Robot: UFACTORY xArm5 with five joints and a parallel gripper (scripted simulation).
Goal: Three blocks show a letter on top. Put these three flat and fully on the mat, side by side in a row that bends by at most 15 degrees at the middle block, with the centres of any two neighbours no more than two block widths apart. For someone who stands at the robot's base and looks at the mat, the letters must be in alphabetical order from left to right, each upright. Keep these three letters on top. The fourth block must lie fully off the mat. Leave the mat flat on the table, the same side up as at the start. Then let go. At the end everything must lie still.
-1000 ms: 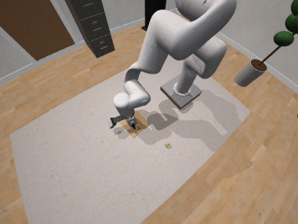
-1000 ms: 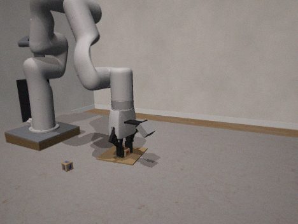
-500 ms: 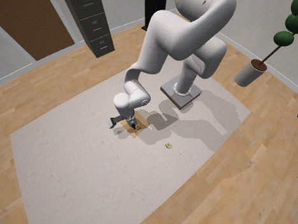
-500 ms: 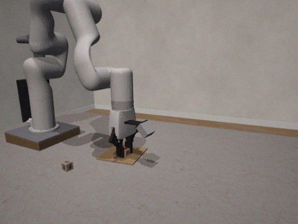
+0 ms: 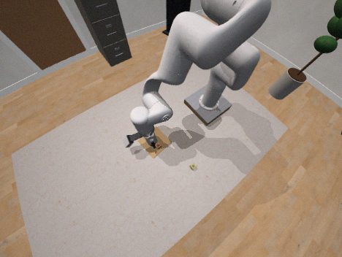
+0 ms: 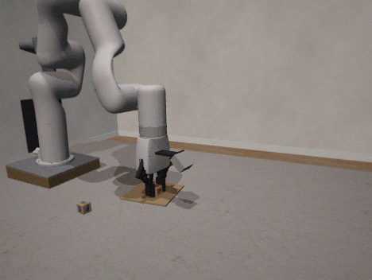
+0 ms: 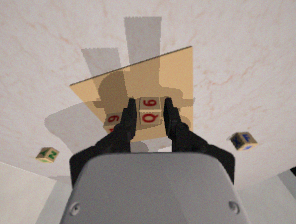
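The tan mat lies 2 cm below my hand, 1 cm to the left of it and 1 cm behind it. Also, from my hand: blue-lettered block 14 cm to the right, 14 cm behind, 1 cm below.
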